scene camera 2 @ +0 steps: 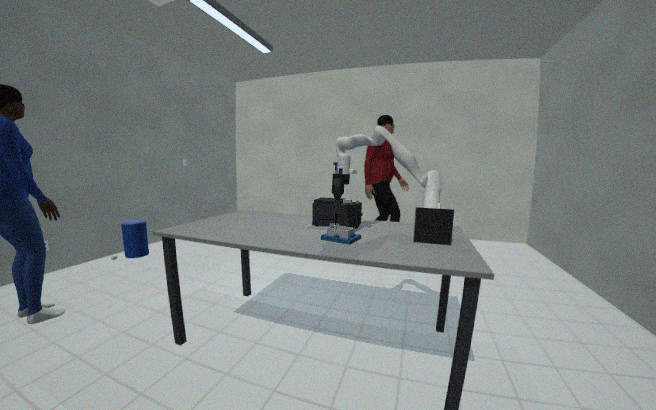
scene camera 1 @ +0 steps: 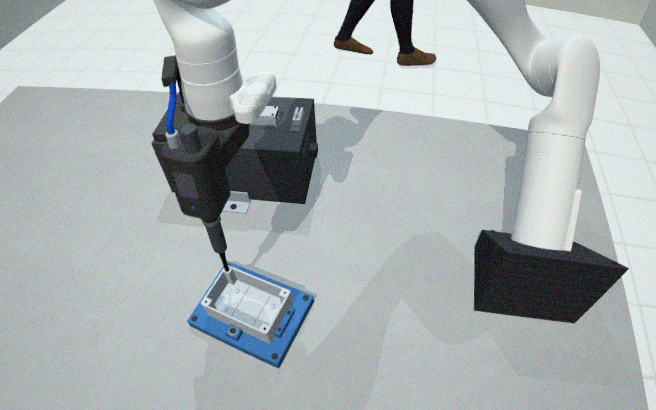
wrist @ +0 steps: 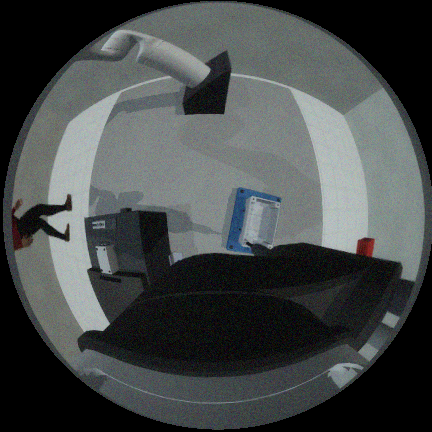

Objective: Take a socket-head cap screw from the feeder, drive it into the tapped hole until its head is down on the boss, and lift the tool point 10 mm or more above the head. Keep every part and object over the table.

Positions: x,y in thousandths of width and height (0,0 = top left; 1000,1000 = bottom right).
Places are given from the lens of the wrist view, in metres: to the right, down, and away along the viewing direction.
blue fixture plate (wrist: 538,554): 0.04, 0.07, 0.32
